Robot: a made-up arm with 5 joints. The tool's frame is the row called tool. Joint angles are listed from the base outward.
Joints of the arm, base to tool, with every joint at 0 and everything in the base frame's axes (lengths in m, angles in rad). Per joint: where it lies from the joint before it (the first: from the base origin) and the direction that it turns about. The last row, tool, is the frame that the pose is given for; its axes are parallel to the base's.
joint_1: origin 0.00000 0.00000 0.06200 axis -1 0 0
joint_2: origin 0.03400 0.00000 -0.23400 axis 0 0 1
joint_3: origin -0.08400 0.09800 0.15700 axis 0 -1 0
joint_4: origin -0.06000 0.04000 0.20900 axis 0 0 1
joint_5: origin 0.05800 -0.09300 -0.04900 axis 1 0 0
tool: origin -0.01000 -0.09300 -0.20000
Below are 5 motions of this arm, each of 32 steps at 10 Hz.
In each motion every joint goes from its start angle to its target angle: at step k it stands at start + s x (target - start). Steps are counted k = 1, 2, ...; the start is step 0. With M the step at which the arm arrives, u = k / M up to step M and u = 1 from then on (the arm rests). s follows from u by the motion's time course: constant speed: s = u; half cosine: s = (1 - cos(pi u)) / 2; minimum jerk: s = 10 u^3 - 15 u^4 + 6 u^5.
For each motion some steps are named. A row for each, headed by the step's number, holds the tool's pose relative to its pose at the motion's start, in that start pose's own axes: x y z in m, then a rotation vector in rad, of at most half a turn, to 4 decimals.
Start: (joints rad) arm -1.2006 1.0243 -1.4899 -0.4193 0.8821
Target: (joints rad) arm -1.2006 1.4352 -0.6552 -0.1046 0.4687
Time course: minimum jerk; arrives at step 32
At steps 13, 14, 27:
13: 0.0226 -0.0433 0.0098 -0.1594 -0.1123 0.3111
14: 0.0277 -0.0496 0.0125 -0.1885 -0.1328 0.3644
27: 0.0917 -0.0841 0.0597 -0.5072 -0.3824 0.9307

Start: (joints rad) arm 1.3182 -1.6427 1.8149 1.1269 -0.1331
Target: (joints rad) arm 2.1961 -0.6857 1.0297 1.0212 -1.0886
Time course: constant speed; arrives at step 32
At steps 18, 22, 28, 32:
18: -0.0930 -0.0735 0.0571 -0.3400 -0.4658 -0.1688
22: -0.1111 -0.0835 0.0644 -0.4146 -0.5727 -0.1729
28: -0.1321 -0.0956 0.0747 -0.5310 -0.7352 -0.1561
32: -0.1418 -0.1016 0.0829 -0.6131 -0.8449 -0.1300

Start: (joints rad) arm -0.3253 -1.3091 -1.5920 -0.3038 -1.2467
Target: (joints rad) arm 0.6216 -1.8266 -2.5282 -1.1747 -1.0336
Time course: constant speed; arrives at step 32
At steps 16, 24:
16: -0.1011 0.0121 -0.0148 0.3337 0.4467 -0.0416
24: -0.1430 0.0050 -0.0096 0.4575 0.5935 -0.0382

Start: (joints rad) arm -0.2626 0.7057 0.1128 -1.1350 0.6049
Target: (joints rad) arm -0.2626 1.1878 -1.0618 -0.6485 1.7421
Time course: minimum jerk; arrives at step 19
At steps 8, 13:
8: 0.0005 0.0704 0.0006 0.0284 0.3781 0.0959
13: -0.0442 0.1397 -0.0206 0.0059 0.8424 -0.0344

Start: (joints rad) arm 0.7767 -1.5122 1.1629 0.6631 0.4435
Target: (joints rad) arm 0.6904 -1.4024 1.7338 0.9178 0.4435
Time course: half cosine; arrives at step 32
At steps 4, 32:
4: 0.0017 0.0003 0.0013 -0.0083 -0.0105 0.0173
32: 0.0381 0.0177 0.0444 -0.2669 -0.2717 0.4093

